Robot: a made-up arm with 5 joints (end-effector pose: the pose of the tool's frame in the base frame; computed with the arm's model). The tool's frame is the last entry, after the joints.
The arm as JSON. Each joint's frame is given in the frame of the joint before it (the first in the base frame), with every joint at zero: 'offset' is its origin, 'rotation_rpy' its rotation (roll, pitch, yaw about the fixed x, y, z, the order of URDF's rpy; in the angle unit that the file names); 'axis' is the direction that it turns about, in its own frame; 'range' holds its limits. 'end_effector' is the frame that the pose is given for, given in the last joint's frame.
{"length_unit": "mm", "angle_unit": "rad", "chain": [
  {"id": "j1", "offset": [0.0, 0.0, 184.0], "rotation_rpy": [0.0, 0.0, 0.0], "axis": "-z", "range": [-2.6, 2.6]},
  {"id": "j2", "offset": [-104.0, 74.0, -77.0], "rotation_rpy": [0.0, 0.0, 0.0], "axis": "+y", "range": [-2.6, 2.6]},
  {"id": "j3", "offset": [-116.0, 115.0, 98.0], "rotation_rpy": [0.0, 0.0, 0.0], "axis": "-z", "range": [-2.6, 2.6]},
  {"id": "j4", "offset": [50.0, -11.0, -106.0], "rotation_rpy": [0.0, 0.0, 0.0], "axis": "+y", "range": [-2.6, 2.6]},
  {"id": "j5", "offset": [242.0, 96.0, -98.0], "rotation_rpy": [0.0, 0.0, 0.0], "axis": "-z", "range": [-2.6, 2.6]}
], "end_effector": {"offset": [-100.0, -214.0, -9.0], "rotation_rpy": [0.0, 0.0, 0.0]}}
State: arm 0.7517 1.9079 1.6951 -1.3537 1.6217
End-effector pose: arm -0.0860 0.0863 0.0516 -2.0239 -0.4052 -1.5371
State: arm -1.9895 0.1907 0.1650 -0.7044 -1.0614
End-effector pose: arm -0.0927 0.1674 0.2096 0.2382 -0.7091 2.8073
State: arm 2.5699 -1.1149 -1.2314 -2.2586 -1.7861
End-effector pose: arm 0.5063 0.2755 0.1120 -2.4984 0.6096 1.4349
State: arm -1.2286 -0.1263 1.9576 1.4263 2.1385
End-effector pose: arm -0.0863 0.1095 -0.0090 -1.1592 1.5603 -2.1019
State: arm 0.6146 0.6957 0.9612 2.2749 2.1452
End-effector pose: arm 0.1898 0.4047 0.0495 0.9936 -2.2890 0.3604
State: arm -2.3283 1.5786 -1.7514 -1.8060 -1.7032
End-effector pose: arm -0.4209 0.1091 0.2413 -2.1017 -0.4645 -1.7270
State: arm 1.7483 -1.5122 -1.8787 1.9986 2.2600
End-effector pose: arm 0.0040 0.0342 -0.2659 2.0568 0.1619 1.1717
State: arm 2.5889 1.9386 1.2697 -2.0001 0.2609
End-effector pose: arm -0.0300 -0.0840 0.2278 -0.6207 1.2781 -1.9808
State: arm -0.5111 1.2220 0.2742 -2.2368 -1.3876
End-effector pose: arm 0.0739 0.2420 0.4872 -0.7942 -0.9210 1.7430
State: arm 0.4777 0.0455 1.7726 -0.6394 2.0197
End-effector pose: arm -0.0199 -0.0449 0.0635 0.1394 0.7591 1.9450
